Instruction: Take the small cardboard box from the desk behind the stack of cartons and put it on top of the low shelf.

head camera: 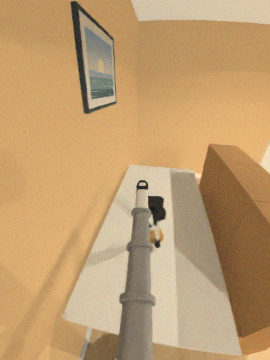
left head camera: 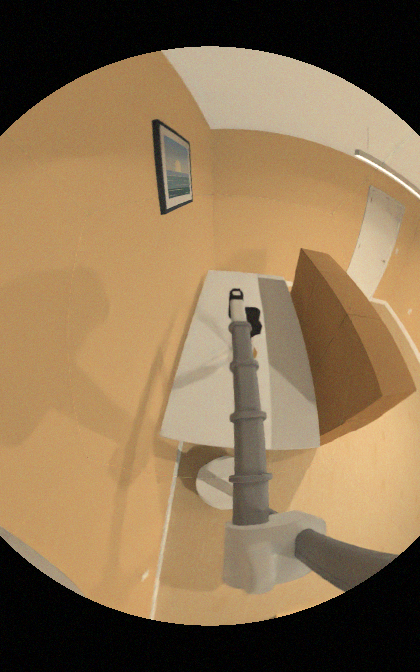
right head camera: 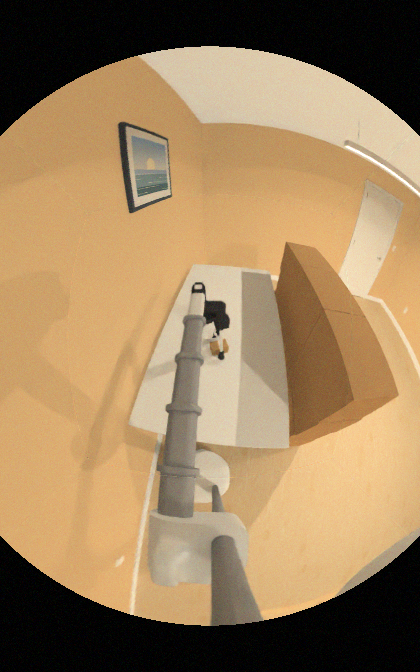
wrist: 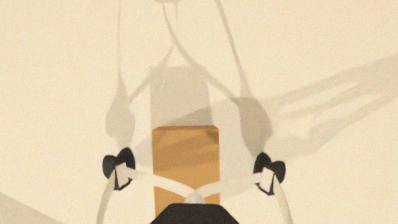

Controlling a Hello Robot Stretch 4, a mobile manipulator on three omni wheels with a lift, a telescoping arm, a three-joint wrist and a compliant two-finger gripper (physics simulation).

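Frame: origin at the robot's base, x ahead, y left, z up, level; centimetres.
Where they show: gripper, fingertip midpoint: [head camera: 153, 236] [wrist: 194, 164].
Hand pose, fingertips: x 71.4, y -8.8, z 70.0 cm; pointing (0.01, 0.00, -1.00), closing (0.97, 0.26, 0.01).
Note:
After its pixels a point has its place.
The small cardboard box [head camera: 160, 237] @[y -12.5, x 68.6, z 73.3 cm] [left head camera: 255, 353] [right head camera: 215, 350] [wrist: 185, 150] @[y -6.8, x 69.9, z 74.1 cm] lies on the white desk [head camera: 100, 300] @[y 17.5, x 33.2, z 69.1 cm] [left head camera: 200, 410] [right head camera: 260, 410] [wrist: 50, 75] @[y -4.3, x 52.3, z 69.1 cm]. In the wrist view its near end is hidden by the gripper body. My gripper [head camera: 154, 235] @[y -8.8, x 71.4, z 70.0 cm] [right head camera: 214, 348] [wrist: 194, 164] @[y -8.8, x 71.4, z 70.0 cm] is open, with one black fingertip on each side of the box and a gap on both sides. Fingertip shadows fall on the desk beyond the fingers. In the left head view the arm hides most of the box and fingers. The low shelf does not show in these views.
The tall stack of brown cartons [head camera: 235, 225] @[y -57.8, x 70.9, z 83.2 cm] [left head camera: 340, 340] [right head camera: 320, 340] stands along the desk's right side. A wall with a framed picture [head camera: 100, 65] @[y 26.3, x 111.7, z 165.0 cm] [left head camera: 176, 167] [right head camera: 150, 165] runs along the left. A round white object [left head camera: 212, 482] [right head camera: 215, 475] is below the desk's near edge.

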